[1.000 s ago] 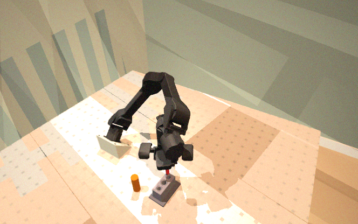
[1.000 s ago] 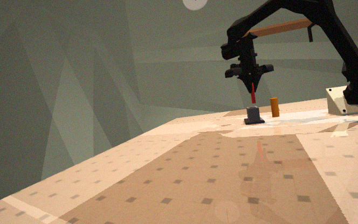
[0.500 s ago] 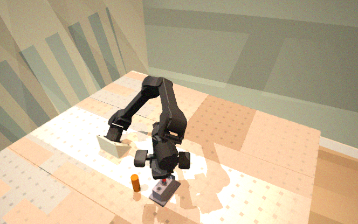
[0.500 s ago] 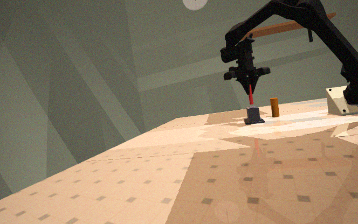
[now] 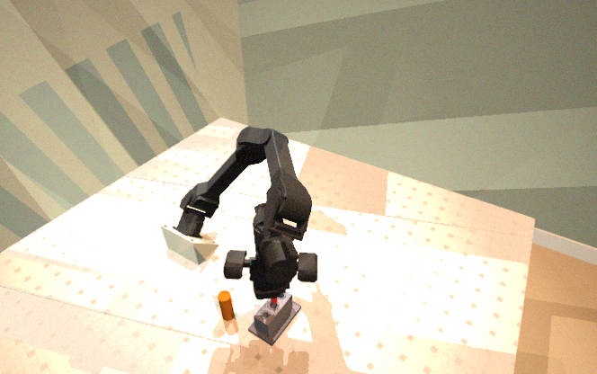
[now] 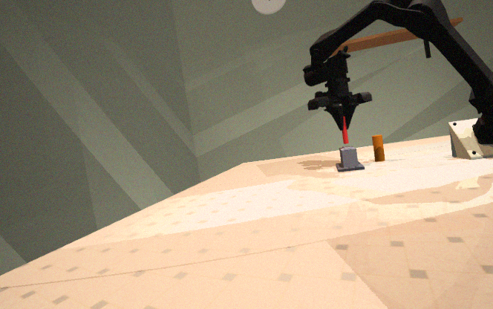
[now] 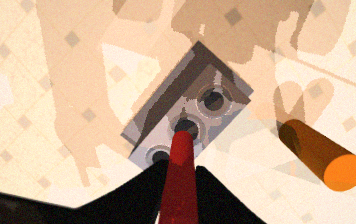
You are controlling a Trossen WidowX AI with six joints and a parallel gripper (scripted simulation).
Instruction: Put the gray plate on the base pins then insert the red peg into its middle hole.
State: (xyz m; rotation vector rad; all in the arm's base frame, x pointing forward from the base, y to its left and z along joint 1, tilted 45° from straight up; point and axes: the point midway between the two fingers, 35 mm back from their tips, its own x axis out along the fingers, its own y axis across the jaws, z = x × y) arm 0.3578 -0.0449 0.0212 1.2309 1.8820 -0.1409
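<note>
Now: the red peg right at my gripper tip. From my gripper tip the other things lie so: orange cylinder (90 mm behind, 70 mm to the right, 70 mm below); base (100 mm below); gray plate (70 mm below).
</note>
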